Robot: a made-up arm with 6 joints.
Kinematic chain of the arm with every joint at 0, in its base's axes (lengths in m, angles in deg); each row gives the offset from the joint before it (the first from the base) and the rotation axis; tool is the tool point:
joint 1: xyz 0 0 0.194 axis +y
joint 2: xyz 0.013 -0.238 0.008 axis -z
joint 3: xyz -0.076 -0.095 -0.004 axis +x
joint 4: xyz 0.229 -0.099 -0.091 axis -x
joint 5: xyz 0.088 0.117 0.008 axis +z
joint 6: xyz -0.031 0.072 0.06 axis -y
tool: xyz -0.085 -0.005 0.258
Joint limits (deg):
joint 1: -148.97..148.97
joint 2: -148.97..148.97
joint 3: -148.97..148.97
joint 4: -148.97..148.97
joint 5: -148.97..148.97
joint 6: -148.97..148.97
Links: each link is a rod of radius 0.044 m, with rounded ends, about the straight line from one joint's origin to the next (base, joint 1, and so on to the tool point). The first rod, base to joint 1, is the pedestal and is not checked.
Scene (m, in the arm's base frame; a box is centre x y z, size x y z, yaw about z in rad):
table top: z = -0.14
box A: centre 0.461 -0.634 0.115 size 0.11 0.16 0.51 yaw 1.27
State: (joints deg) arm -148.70 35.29 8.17 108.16 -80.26 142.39
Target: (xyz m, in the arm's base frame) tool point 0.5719 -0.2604 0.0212
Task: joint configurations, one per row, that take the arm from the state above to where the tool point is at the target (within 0.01 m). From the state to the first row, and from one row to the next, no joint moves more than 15 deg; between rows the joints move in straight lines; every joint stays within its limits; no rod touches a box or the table.
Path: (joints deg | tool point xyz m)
1: -148.74 43.23 10.39 94.94 -75.05 140.39 | 0.2127 -0.6688 0.5090
2: -148.79 51.17 12.61 81.72 -69.84 138.40 | 0.2342 -0.5910 0.5475
3: -148.83 59.12 14.83 68.50 -64.62 136.40 | 0.2181 -0.5171 0.5753
4: -148.88 67.06 17.05 55.27 -59.41 134.41 | 0.1715 -0.4580 0.5865
5: -148.93 75.00 19.27 42.05 -54.20 132.41 | 0.1063 -0.4194 0.5761
6: -148.97 82.94 21.49 28.83 -48.99 130.41 | 0.0365 -0.4011 0.5417
7: -148.03 86.90 17.00 41.78 -51.22 129.94 | 0.1527 -0.4199 0.5506
8: -147.08 90.85 12.52 54.72 -53.46 129.47 | 0.2731 -0.4271 0.5252
9: -146.14 94.80 8.04 67.67 -55.69 129.00 | 0.3862 -0.4194 0.4665
10: -145.19 98.75 3.56 80.61 -57.93 128.53 | 0.4808 -0.3961 0.3784
11: -144.25 102.71 -0.92 93.56 -60.16 128.06 | 0.5473 -0.3586 0.2684
12: -143.31 106.66 -5.40 106.50 -62.40 127.59 | 0.5786 -0.3114 0.1459
13: -142.36 110.61 -9.88 119.45 -64.63 127.12 | 0.5719 -0.2604 0.0212

